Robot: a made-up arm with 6 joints. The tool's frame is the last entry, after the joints. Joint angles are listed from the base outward. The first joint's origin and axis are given. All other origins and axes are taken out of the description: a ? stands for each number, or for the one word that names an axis. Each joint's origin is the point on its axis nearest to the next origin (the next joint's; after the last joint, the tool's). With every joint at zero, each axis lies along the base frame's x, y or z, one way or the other. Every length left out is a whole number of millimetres.
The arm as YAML. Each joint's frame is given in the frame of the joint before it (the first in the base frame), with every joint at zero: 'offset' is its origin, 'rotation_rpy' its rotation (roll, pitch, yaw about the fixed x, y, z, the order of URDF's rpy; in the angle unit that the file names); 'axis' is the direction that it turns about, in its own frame. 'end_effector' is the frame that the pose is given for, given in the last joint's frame.
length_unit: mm
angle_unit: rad
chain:
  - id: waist
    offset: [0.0, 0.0, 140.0]
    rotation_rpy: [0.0, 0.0, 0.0]
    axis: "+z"
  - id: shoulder
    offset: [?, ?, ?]
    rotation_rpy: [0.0, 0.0, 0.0]
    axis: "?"
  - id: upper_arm
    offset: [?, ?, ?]
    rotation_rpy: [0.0, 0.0, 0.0]
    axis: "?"
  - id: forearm
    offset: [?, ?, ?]
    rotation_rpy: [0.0, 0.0, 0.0]
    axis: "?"
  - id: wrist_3
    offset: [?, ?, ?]
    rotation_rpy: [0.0, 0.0, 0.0]
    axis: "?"
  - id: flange
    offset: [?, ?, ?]
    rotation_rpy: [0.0, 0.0, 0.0]
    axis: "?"
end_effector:
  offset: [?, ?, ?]
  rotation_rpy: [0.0, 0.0, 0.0]
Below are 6 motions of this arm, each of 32 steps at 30 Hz.
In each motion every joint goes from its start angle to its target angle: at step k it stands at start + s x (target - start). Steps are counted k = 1, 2, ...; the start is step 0. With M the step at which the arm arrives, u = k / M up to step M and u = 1 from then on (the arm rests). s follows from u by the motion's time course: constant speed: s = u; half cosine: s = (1 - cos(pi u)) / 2; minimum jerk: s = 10 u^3 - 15 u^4 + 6 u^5.
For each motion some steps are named. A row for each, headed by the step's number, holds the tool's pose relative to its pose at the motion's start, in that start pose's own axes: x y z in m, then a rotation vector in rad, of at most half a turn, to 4 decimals.
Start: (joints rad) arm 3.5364 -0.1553 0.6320 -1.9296 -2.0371 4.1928
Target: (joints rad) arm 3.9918 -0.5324 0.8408 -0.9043 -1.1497 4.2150
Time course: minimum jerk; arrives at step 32
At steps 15, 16, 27, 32:
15: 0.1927 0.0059 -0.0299 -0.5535 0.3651 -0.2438
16: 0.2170 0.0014 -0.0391 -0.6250 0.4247 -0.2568
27: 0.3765 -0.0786 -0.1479 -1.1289 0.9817 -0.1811
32: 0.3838 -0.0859 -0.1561 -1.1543 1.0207 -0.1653

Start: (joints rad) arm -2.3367 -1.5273 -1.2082 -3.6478 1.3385 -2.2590
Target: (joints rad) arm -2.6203 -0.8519 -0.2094 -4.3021 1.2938 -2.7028
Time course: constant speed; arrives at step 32
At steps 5, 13, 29, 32:
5: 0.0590 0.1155 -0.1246 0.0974 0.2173 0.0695
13: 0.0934 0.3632 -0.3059 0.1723 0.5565 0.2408
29: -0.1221 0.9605 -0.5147 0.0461 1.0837 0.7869
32: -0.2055 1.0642 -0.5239 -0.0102 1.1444 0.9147

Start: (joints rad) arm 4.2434 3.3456 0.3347 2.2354 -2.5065 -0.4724
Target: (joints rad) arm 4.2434 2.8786 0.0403 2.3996 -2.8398 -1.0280
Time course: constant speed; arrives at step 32
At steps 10, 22, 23, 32:
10: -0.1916 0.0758 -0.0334 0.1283 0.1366 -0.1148
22: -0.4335 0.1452 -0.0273 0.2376 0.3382 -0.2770
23: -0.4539 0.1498 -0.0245 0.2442 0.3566 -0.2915
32: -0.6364 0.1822 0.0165 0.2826 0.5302 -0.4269

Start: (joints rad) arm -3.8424 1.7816 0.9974 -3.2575 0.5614 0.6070
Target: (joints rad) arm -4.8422 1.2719 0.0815 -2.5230 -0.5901 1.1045
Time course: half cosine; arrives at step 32
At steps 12, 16, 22, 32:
12: 0.4221 0.1775 -0.0439 -0.2060 0.2866 0.5312
16: 0.6596 0.3162 -0.1753 -0.2294 0.4584 0.8555
22: 0.9239 0.5014 -0.4933 -0.1180 0.6849 1.2467
32: 1.0454 0.5929 -0.8223 0.0617 0.8261 1.4413

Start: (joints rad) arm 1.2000 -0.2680 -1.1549 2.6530 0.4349 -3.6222
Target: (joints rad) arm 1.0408 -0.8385 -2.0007 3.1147 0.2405 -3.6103
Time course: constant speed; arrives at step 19
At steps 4, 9, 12, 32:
4: -0.0989 -0.1334 0.1220 0.2251 -0.1573 0.0519
9: -0.2456 -0.3039 0.2066 0.4792 -0.3835 0.1450
12: -0.3369 -0.4018 0.2209 0.6152 -0.5347 0.2110
32: -0.5290 -0.5969 0.1609 0.8797 -0.9312 0.3747

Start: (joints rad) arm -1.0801 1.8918 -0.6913 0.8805 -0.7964 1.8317
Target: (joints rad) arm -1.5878 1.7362 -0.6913 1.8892 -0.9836 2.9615
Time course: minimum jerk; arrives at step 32
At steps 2, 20, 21, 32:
2: -0.0005 0.0010 0.0010 -0.0018 -0.0012 0.0035
20: -0.1047 0.3638 0.2779 -0.6913 -0.0405 1.1591
21: -0.1082 0.3913 0.2923 -0.7408 -0.0183 1.2377
32: -0.1172 0.5181 0.3508 -0.9596 0.1226 1.5892

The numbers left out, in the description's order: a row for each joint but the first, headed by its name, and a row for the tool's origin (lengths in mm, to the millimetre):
shoulder: xyz 0.0 54.0 0.0, axis +y
upper_arm: xyz 0.0 0.0 760.0, axis +y
forearm: xyz 0.0 0.0 475.0, axis +z
wrist_3: xyz 0.0 0.0 0.0, axis +y
flange: xyz 0.0 0.0 76.0, axis +z
tool: xyz 0.0 0.0 0.0

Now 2 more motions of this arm.
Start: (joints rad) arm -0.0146 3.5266 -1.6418 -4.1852 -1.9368 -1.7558
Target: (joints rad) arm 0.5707 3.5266 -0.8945 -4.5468 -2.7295 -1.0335
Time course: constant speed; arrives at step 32
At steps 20, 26, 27, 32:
20: 0.1576 -0.0243 0.0970 0.3452 -0.6736 0.2140
26: 0.1890 -0.0384 0.1392 0.3562 -0.9366 0.3460
27: 0.1934 -0.0409 0.1469 0.3530 -0.9816 0.3707
32: 0.2113 -0.0528 0.1875 0.3153 -1.2089 0.5050

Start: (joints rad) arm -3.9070 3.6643 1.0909 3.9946 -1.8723 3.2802
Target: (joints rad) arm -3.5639 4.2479 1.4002 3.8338 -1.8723 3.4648
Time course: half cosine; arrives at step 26
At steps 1, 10, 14, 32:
1: -0.0019 -0.0022 0.0002 -0.0003 0.0013 0.0040
10: -0.1361 -0.2069 0.0277 -0.0355 0.1224 0.3415
14: -0.1977 -0.3714 0.0601 -0.0733 0.2291 0.5793
32: -0.2284 -0.6702 0.1522 -0.1670 0.4704 0.9776

